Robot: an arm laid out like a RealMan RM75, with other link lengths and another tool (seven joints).
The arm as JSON. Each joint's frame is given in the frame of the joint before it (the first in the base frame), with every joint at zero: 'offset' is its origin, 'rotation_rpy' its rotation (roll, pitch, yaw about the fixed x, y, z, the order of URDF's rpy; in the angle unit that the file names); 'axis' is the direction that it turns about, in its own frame. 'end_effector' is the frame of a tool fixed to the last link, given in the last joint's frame.
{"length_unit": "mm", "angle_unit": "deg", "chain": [
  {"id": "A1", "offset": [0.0, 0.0, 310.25], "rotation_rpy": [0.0, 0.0, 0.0], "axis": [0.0, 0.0, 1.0]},
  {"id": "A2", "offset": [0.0, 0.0, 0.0], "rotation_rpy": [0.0, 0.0, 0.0], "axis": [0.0, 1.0, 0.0]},
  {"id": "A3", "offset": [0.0, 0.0, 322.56], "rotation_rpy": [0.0, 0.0, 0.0], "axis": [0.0, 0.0, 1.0]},
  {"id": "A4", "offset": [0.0, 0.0, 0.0], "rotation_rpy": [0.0, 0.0, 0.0], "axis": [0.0, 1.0, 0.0]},
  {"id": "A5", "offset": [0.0, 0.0, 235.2], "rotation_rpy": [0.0, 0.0, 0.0], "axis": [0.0, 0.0, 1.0]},
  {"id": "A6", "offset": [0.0, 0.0, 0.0], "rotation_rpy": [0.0, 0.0, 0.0], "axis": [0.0, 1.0, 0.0]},
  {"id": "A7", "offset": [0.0, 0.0, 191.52], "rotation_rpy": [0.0, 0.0, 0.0], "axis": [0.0, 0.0, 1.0]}
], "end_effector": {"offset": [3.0, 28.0, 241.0], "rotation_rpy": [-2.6, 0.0, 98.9]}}
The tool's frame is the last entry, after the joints.
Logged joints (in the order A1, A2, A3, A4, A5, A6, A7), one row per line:
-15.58, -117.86, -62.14, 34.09, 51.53, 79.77, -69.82
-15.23, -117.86, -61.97, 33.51, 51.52, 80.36, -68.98
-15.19, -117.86, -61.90, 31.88, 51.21, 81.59, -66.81
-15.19, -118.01, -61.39, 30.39, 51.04, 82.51, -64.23
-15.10, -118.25, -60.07, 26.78, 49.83, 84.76, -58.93
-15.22, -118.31, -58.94, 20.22, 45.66, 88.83, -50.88
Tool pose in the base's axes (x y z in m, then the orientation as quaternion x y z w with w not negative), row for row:
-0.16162, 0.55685, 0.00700, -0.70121, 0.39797, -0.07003, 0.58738
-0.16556, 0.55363, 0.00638, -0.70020, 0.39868, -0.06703, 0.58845
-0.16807, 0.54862, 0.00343, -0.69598, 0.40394, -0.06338, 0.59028
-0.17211, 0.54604, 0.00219, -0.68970, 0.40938, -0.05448, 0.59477
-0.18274, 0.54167, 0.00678, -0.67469, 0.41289, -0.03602, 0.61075
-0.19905, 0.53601, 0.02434, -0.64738, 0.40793, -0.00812, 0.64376
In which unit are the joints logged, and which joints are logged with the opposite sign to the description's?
The joints are logged in degrees. Opposite sign: A3.
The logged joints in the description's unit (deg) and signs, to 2 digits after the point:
-15.58, -117.86, 62.14, 34.09, 51.53, 79.77, -69.82
-15.23, -117.86, 61.97, 33.51, 51.52, 80.36, -68.98
-15.19, -117.86, 61.90, 31.88, 51.21, 81.59, -66.81
-15.19, -118.01, 61.39, 30.39, 51.04, 82.51, -64.23
-15.10, -118.25, 60.07, 26.78, 49.83, 84.76, -58.93
-15.22, -118.31, 58.94, 20.22, 45.66, 88.83, -50.88

